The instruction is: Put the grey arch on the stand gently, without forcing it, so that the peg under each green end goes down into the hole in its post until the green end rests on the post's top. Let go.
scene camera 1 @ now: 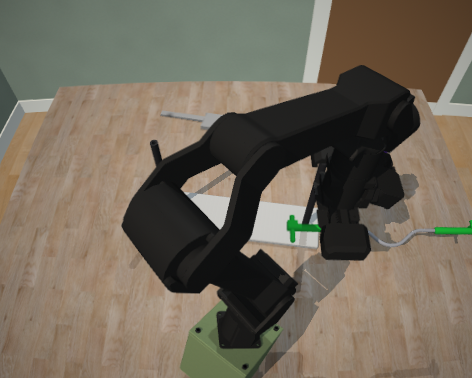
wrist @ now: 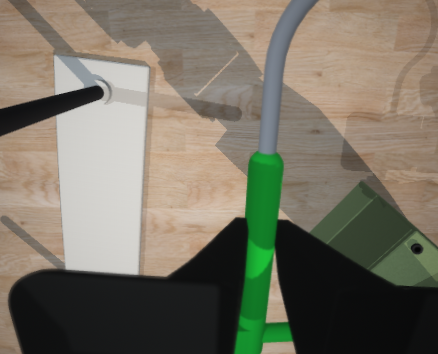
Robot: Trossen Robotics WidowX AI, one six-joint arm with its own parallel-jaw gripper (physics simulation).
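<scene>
My gripper is shut on one green end of the grey arch and holds it raised above the table. This green end has a short crosspiece, and the grey rod curves away from it. The arch's other green end reaches the right edge of the scene view. The stand's white base lies left of the gripper. Its right black post stands upright, partly behind the arm in the scene view. The left post shows above the arm. The post holes cannot be made out.
A grey flat-headed tool lies at the back left of the table, partly hidden by the arm. The green block under the arm stands at the front. The arm covers much of the stand in the scene view.
</scene>
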